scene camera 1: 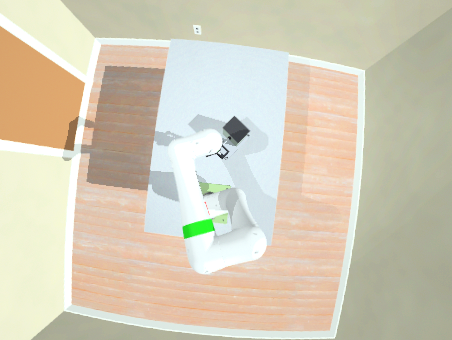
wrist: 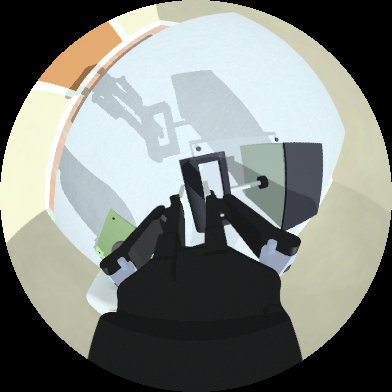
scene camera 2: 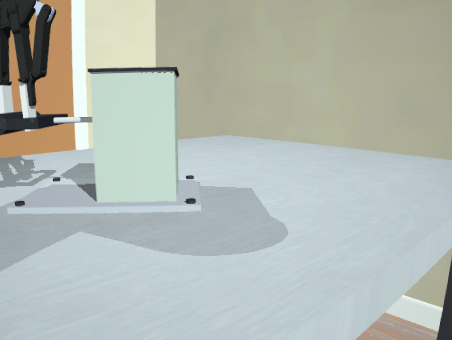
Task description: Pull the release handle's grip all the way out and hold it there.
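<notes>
The release handle's grip (scene camera 2: 45, 119) (wrist: 199, 215) is a dark rectangular frame. It stands out from a pale green housing (scene camera 2: 135, 135) (wrist: 262, 205) with a dark top (scene camera 1: 236, 129). A light rod (scene camera 2: 67, 120) (wrist: 244, 187) shows between grip and housing, with a black knob (wrist: 263, 182) at the housing end in the wrist view. My gripper (scene camera 2: 17, 102) (wrist: 194, 189) points down and is shut on the grip's outer bar, one pale fingertip on each side. In scene camera 2 the grip's outer end is cut off by the left edge. The arm partly hides the gripper in scene camera 1.
The housing stands on a flat base plate (scene camera 2: 55, 195) with black bolts, on the pale table (scene camera 1: 225, 75) (scene camera 2: 350, 210). The white arm (scene camera 1: 187, 190) reaches over the table. Light green plates (scene camera 1: 218, 188) (wrist: 117, 230) are near the arm's base. Walls stand beyond the table.
</notes>
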